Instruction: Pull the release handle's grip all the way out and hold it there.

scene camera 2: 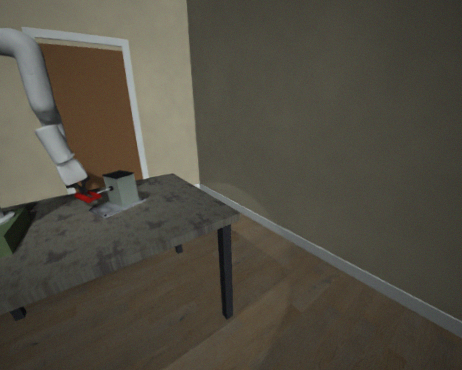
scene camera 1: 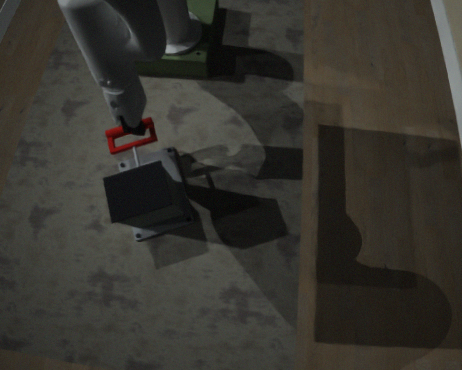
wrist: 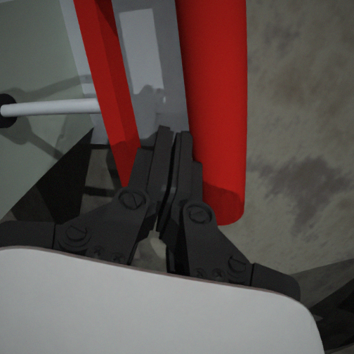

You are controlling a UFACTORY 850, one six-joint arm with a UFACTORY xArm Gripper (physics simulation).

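Observation:
The release handle's red grip [scene camera 1: 121, 148] [scene camera 2: 88, 198] [wrist: 217, 100] is a rectangular loop with a thick round outer bar. A thin pale rod [scene camera 1: 136, 157] [scene camera 2: 104, 190] [wrist: 55, 107] joins it to the grey box [scene camera 1: 137, 192] [scene camera 2: 122, 188] [wrist: 30, 60], and a length of rod shows between them. My gripper [scene camera 1: 134, 131] [wrist: 168, 151] is shut with nothing between its fingers. In the wrist view the closed fingertips sit in the loop's opening, between the inner bar and the thick outer bar, close beside the outer bar. Whether they touch it is hard to tell.
The box stands on a light base plate [scene camera 1: 138, 236] [scene camera 2: 106, 213] with bolts at its corners, on the mottled grey table [scene camera 1: 60, 300] [scene camera 2: 135, 245]. The arm's green pedestal [scene camera 1: 175, 68] [scene camera 2: 15, 232] stands on the grip's side of the table.

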